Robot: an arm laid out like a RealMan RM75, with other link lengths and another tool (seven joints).
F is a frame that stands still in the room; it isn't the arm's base.
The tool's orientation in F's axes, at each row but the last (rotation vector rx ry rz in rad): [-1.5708 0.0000 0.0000]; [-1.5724 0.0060 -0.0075]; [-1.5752 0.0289 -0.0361]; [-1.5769 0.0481 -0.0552]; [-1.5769 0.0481 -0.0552]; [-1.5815 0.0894 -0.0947]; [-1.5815 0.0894 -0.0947]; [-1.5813 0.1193 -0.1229]
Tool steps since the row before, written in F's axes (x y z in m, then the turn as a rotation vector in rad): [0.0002 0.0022 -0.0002 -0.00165 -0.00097 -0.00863]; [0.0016 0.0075 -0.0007 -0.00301 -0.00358 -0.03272]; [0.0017 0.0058 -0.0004 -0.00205 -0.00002 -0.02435]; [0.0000 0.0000 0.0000 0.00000 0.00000 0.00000]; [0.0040 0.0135 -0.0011 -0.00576 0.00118 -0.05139]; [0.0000 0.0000 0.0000 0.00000 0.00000 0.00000]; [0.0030 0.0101 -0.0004 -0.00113 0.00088 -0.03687]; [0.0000 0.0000 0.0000 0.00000 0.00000 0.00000]
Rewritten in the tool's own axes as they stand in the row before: [0.0002 0.0002 0.0022 -0.00165 0.00863 -0.00097]; [0.0015 0.0007 0.0075 -0.00301 0.03272 -0.00355]; [0.0015 0.0004 0.0059 -0.00216 0.02434 0.00001]; [0.0000 0.0000 0.0000 0.00000 0.00000 0.00000]; [0.0031 0.0010 0.0137 -0.00607 0.05136 0.00114]; [0.0000 0.0000 0.0000 0.00000 0.00000 0.00000]; [0.0018 0.0003 0.0104 -0.00138 0.03685 0.00120]; [0.0000 0.0000 0.0000 0.00000 0.00000 0.00000]
